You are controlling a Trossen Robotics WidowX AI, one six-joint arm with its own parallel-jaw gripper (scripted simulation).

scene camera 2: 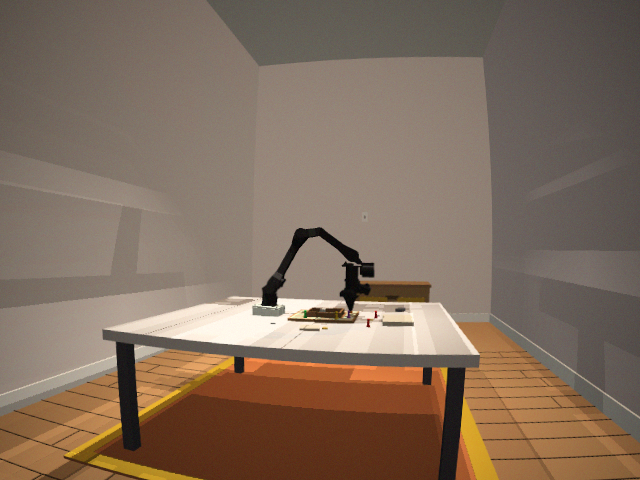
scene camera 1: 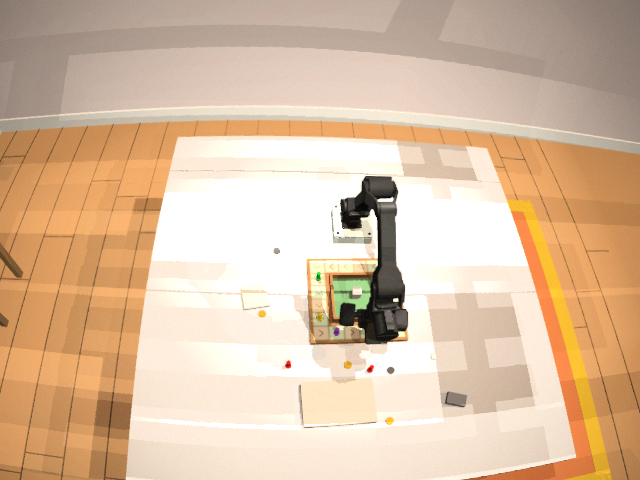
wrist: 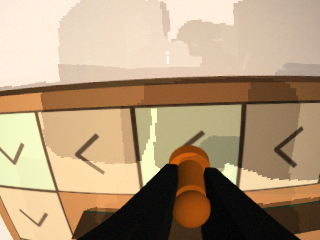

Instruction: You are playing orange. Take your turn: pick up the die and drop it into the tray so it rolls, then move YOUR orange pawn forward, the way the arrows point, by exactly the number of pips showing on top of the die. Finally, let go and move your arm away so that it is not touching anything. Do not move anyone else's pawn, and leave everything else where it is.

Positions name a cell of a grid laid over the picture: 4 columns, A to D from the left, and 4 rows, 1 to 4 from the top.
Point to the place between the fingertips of my gripper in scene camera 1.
C3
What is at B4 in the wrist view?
My gripper.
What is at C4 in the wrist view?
An orange pawn.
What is my gripper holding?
An orange pawn.
